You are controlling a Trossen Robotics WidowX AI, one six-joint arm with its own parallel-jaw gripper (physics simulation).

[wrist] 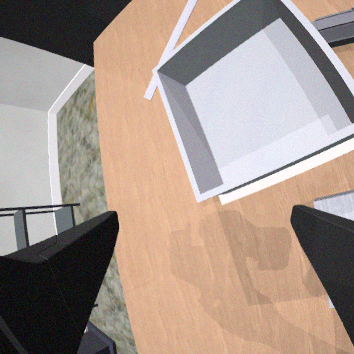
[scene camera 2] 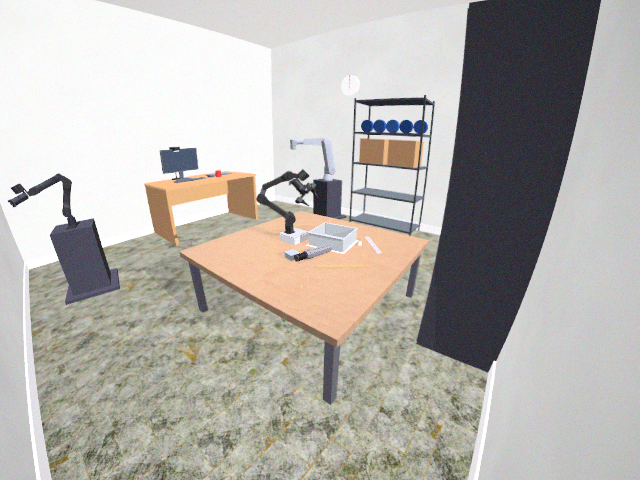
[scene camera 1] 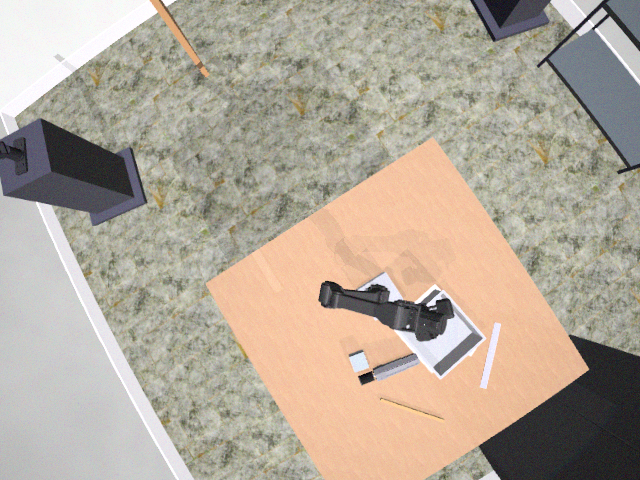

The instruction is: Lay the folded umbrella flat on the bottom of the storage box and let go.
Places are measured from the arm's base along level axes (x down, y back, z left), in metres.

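Pixels of known places: gripper, fingertip midpoint: [wrist: 206, 217] [scene camera 2: 313, 201]; arm's base, origin of the base link: [scene camera 2: 289, 232] [scene camera 1: 373, 293].
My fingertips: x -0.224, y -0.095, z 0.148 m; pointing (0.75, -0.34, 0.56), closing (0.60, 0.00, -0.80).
Note:
Ahead of a thing's pixels: the offset from my fingertips to its top centre. Level surfaces: height alone.
The folded umbrella {dz -0.203, dx +0.222, dy -0.247 m} [scene camera 1: 395, 366] [scene camera 2: 318, 251] [wrist: 337, 29], grey with a black handle end, lies on the table {dx +0.281 m} [scene camera 1: 289, 310] outside the box, close beside its wall. The open-topped light grey storage box {dz +0.053, dx +0.184, dy -0.159 m} [scene camera 1: 459, 353] [scene camera 2: 330, 242] [wrist: 190, 145] stands upright, and its visible bottom is bare; the arm hides part of it in the first scene view. My gripper [scene camera 2: 309, 194] [wrist: 206, 217] is open and empty, raised well above the table. In the wrist view its fingers stand wide apart, with tabletop between them and the box farther up. The arm hides the fingertips in the first scene view.
A white strip {dz +0.250, dx +0.279, dy -0.367 m} [scene camera 1: 491, 355] [scene camera 2: 372, 244] [wrist: 172, 45] lies on the box's other side. A pale blue block {dz -0.315, dx +0.245, dy -0.169 m} [scene camera 1: 358, 361] [scene camera 2: 292, 254] sits by the umbrella's handle. A thin yellow stick {dz -0.170, dx +0.269, dy -0.466 m} [scene camera 1: 412, 409] [scene camera 2: 341, 266] lies nearer the table edge. The arm's white base [scene camera 2: 293, 236] stands beside the box.

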